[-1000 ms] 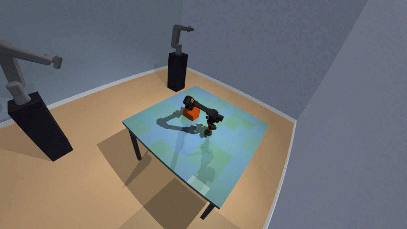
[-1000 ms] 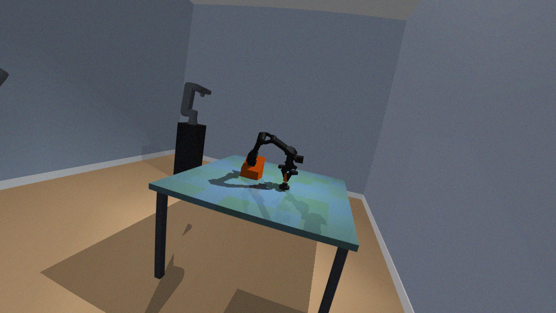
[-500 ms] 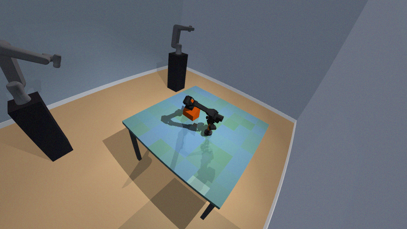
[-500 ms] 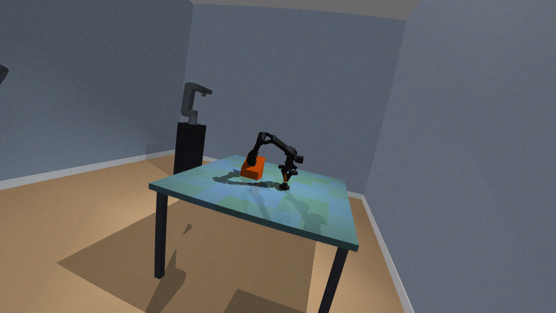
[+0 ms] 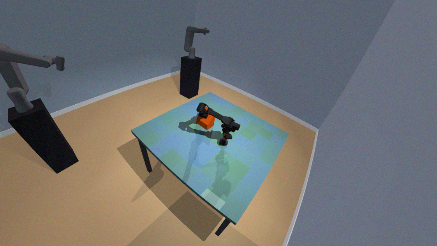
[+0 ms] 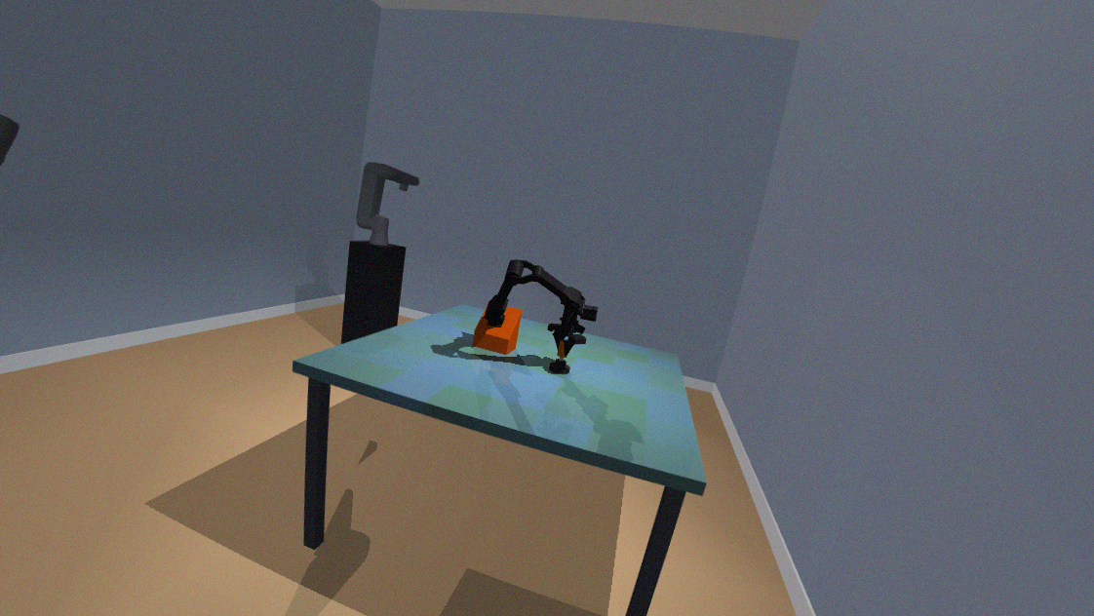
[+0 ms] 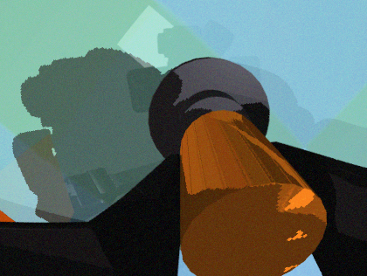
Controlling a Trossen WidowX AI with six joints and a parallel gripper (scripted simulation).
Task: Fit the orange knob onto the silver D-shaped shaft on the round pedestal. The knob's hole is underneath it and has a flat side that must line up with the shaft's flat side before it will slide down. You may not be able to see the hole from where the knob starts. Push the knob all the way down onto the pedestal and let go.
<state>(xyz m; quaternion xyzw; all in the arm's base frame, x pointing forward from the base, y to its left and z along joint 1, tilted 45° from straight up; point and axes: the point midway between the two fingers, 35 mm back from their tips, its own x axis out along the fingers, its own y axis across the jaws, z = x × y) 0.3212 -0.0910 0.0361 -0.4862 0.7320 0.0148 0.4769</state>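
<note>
The orange knob is 3 cm above my gripper tip. Also, from my gripper tip: pedestal 4 cm below.
</note>
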